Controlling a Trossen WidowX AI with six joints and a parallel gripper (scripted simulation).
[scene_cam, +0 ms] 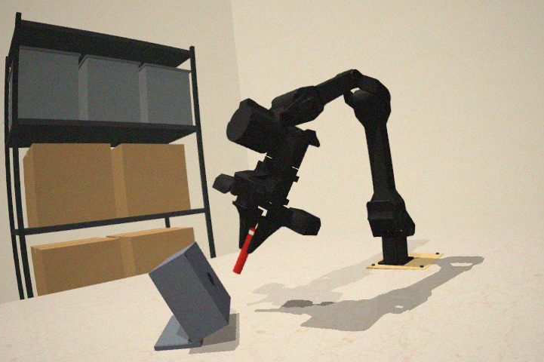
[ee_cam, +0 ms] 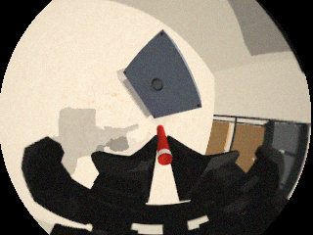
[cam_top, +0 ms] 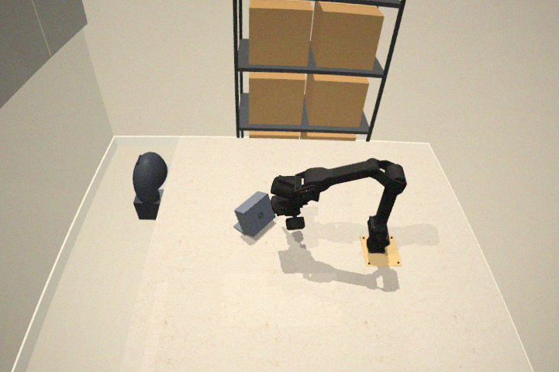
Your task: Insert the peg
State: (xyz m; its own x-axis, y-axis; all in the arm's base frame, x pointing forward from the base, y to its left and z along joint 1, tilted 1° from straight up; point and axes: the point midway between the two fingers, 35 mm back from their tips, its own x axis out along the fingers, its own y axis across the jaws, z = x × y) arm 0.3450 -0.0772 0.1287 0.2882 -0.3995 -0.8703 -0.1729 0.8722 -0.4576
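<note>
Right now the grey sloped panel is 10 cm ahead of my gripper tip and 4 cm below it. Round my gripper tip: red peg: 1 cm to the left, 1 cm behind, 1 cm above.
</note>
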